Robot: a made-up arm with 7 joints. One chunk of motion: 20 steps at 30 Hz.
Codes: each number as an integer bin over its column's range. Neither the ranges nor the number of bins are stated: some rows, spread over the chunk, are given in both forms.
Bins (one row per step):
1: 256 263 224 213 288 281 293
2: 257 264 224 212 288 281 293
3: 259 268 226 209 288 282 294
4: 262 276 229 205 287 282 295
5: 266 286 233 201 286 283 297
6: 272 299 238 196 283 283 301
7: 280 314 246 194 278 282 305
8: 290 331 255 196 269 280 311
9: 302 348 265 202 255 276 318
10: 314 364 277 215 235 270 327
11: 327 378 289 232 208 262 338
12: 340 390 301 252 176 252 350
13: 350 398 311 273 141 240 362
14: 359 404 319 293 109 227 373
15: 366 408 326 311 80 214 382
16: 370 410 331 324 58 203 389
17: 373 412 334 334 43 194 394
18: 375 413 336 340 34 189 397
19: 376 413 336 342 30 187 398
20: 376 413 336 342 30 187 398
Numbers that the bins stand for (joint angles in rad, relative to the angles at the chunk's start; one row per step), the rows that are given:
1: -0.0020 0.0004 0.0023 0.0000 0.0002 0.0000 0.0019
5: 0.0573 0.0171 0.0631 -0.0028 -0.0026 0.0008 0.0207
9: 0.2707 0.0620 0.2791 -0.0026 -0.0457 -0.0020 0.1198
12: 0.4960 0.0924 0.5222 0.0092 -0.1555 -0.0114 0.2707
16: 0.6739 0.1069 0.7247 0.0261 -0.3194 -0.0305 0.4546
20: 0.7095 0.1090 0.7585 0.0303 -0.3583 -0.0368 0.4971
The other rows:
2: 0.0039 0.0012 0.0023 -0.0002 0.0002 0.0000 0.0019
3: 0.0158 0.0041 0.0158 -0.0009 0.0002 0.0004 0.0066
4: 0.0335 0.0098 0.0361 -0.0019 -0.0012 0.0004 0.0113
6: 0.0928 0.0265 0.0968 -0.0040 -0.0068 0.0008 0.0396
7: 0.1403 0.0374 0.1509 -0.0044 -0.0137 0.0004 0.0585
8: 0.1996 0.0497 0.2116 -0.0040 -0.0262 -0.0004 0.0868
10: 0.3419 0.0736 0.3602 0.0005 -0.0735 -0.0043 0.1622
11: 0.4190 0.0837 0.4412 0.0045 -0.1110 -0.0075 0.2141
13: 0.5553 0.0982 0.5897 0.0141 -0.2041 -0.0161 0.3273
14: 0.6087 0.1025 0.6437 0.0188 -0.2486 -0.0212 0.3792
15: 0.6502 0.1054 0.6910 0.0230 -0.2888 -0.0262 0.4216
17: 0.6917 0.1083 0.7450 0.0284 -0.3403 -0.0341 0.4782
18: 0.7036 0.1090 0.7585 0.0298 -0.3528 -0.0360 0.4923
19: 0.7095 0.1090 0.7585 0.0303 -0.3583 -0.0368 0.4971

